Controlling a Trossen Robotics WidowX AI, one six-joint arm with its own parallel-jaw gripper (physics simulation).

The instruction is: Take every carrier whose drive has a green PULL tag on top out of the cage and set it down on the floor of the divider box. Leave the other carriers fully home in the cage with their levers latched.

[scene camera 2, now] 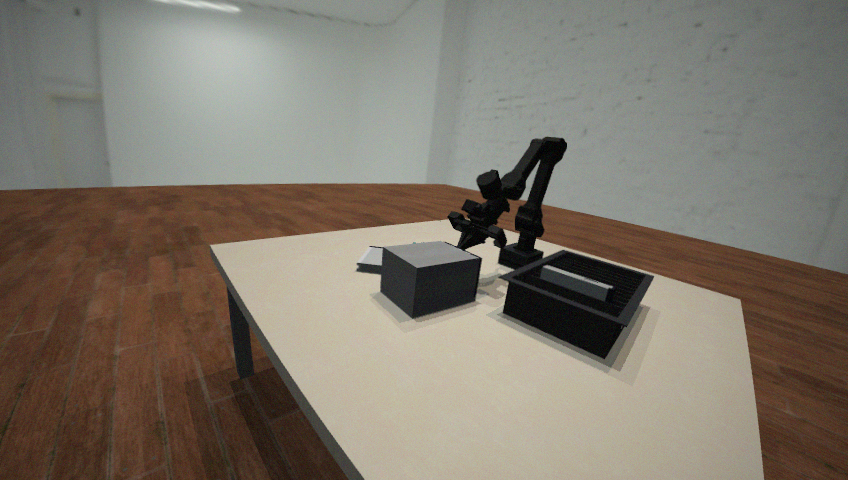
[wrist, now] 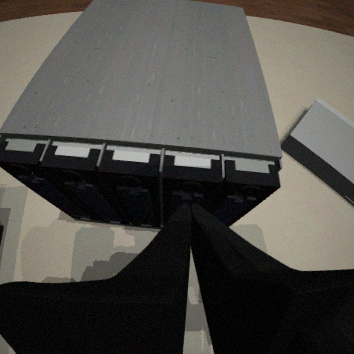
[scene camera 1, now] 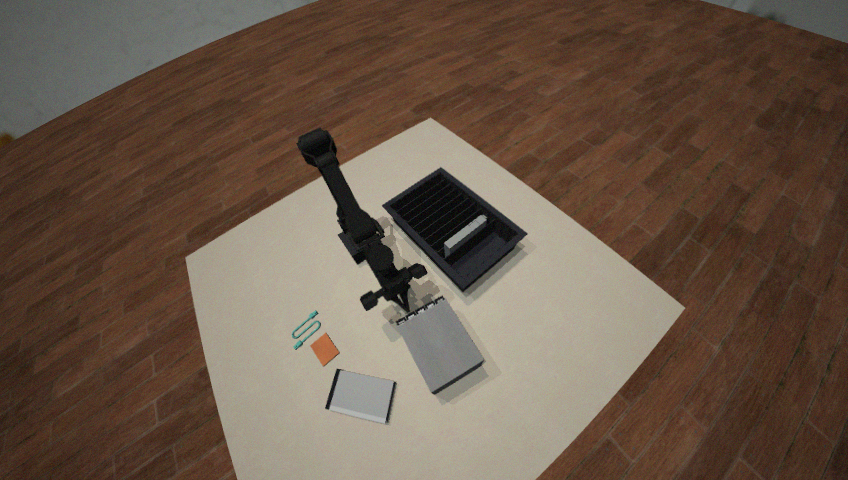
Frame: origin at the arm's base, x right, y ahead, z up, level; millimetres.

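Seen in the pictures: gripper, fingertip midpoint: point(wrist: 188, 211) point(scene camera 1: 408, 311); arm's base at its link origin: point(scene camera 2: 525, 249).
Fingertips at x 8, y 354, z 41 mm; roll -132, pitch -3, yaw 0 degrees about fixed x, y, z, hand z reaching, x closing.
Observation:
Pixels of each thing's top centre, then the offset from my fingertips to it. "pt": a spot on its surface instead.
- grey cage at its top centre: point(wrist: 155, 46) point(scene camera 2: 433, 252) point(scene camera 1: 437, 340) dy +111, dx -19, dz +17 mm
- black divider box at its top centre: point(scene camera 2: 586, 276) point(scene camera 1: 450, 218) dy -187, dx -283, dz -10 mm
- pale-topped carrier at its top centre: point(scene camera 2: 578, 276) point(scene camera 1: 467, 229) dy -107, dx -290, dz +10 mm
- black carrier-like unit at its top centre: point(scene camera 1: 359, 394) point(scene camera 2: 380, 255) dy +90, dx +231, dz -75 mm
- orange square at a spot on its surface: point(scene camera 1: 324, 349) pt dy -85, dx +269, dz -97 mm
- teal cable at its top centre: point(scene camera 1: 305, 329) dy -178, dx +296, dz -92 mm
The grey cage point(scene camera 1: 443, 344) point(scene camera 2: 434, 254) point(wrist: 145, 75) stands on the table with its open front toward the arm. Several black-fronted carriers sit side by side in it, with pale labels along their top edges. No green tag shows on them. My gripper point(scene camera 1: 407, 309) point(scene camera 2: 461, 246) point(wrist: 188, 211) is shut and empty. Its tips are at the front of the second carrier from the right point(wrist: 191, 172) in the wrist view; whether they touch it I cannot tell. The black divider box point(scene camera 1: 410, 233) point(scene camera 2: 559, 315) stands beside the cage, with a pale-topped carrier point(scene camera 1: 465, 233) point(scene camera 2: 576, 281) standing on edge in it.
A flat silver and black carrier-like unit point(scene camera 1: 361, 395) point(scene camera 2: 370, 259) point(wrist: 330, 145) lies on the table beside the cage. An orange square point(scene camera 1: 324, 349) and a teal cable point(scene camera 1: 307, 328) lie nearby. The divider box's raised rim is close to the arm.

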